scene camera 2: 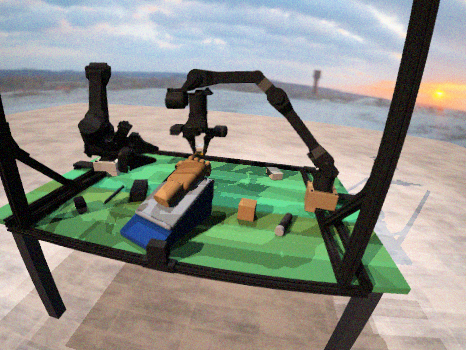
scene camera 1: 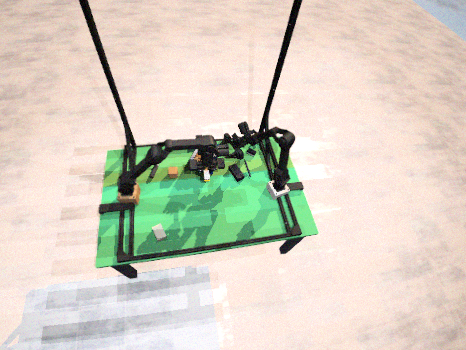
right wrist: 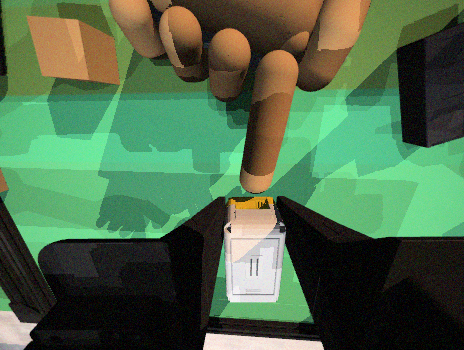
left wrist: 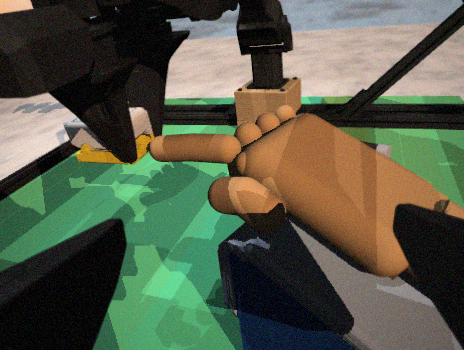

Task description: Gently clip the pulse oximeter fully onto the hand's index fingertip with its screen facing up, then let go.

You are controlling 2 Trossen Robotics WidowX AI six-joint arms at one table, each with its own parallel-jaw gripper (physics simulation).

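Where they show: left gripper, fingertip midpoint: (scene camera 2: 157,154) (left wrist: 259,224); right gripper, fingertip midpoint: (scene camera 2: 199,154) (scene camera 1: 205,173) (right wrist: 250,203) (left wrist: 143,148); left arm's base, link origin: (scene camera 1: 278,186); right arm's base, link origin: (scene camera 2: 322,188) (scene camera 1: 127,190) (left wrist: 268,84).
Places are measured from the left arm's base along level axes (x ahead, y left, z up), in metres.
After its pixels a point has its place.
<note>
The pulse oximeter (right wrist: 254,267) @(x 0.408, y -0.155, z 0.118 m) (left wrist: 107,155) @(x 0.393, y -0.155, z 0.093 m) is white with a yellow lower part; its panelled face points up in the right wrist view. My right gripper (right wrist: 250,203) @(x 0.405, y -0.178, z 0.092 m) (scene camera 2: 199,152) @(x 0.405, y -0.178, z 0.092 m) is shut on its sides. The hand (scene camera 2: 185,180) @(x 0.375, y -0.355, z 0.073 m) (left wrist: 325,165) @(x 0.367, y -0.301, z 0.091 m) lies palm down on the wedge stand (scene camera 2: 200,210) @(x 0.419, y -0.369, z -0.014 m). Its index finger (right wrist: 267,120) (left wrist: 195,148) points at the oximeter's yellow end. The fingertip is outside it, with a small gap in the right wrist view; the left wrist view does not clearly show whether they touch. My left gripper (left wrist: 259,224) @(x 0.280, y -0.268, z 0.117 m) is open and empty, near the thumb side.
An orange cube (scene camera 1: 172,172) @(x 0.571, y -0.309, z -0.009 m) (scene camera 2: 247,209) @(x 0.560, y -0.349, z -0.019 m) and a dark cylinder (scene camera 2: 283,224) @(x 0.660, y -0.406, z -0.033 m) lie to one side of the stand. A black box (scene camera 1: 236,172) @(x 0.197, y -0.191, z -0.025 m) (scene camera 2: 138,190) @(x 0.200, y -0.238, z -0.025 m), a thin rod (scene camera 2: 114,194) @(x 0.105, y -0.222, z -0.054 m) and a small black block (scene camera 2: 80,204) @(x 0.042, y -0.341, z -0.030 m) lie on the other. A small white box (scene camera 1: 159,231) @(x 0.734, y 0.016, z -0.029 m) (scene camera 2: 274,173) @(x 0.726, y -0.022, z -0.029 m) lies farther off.
</note>
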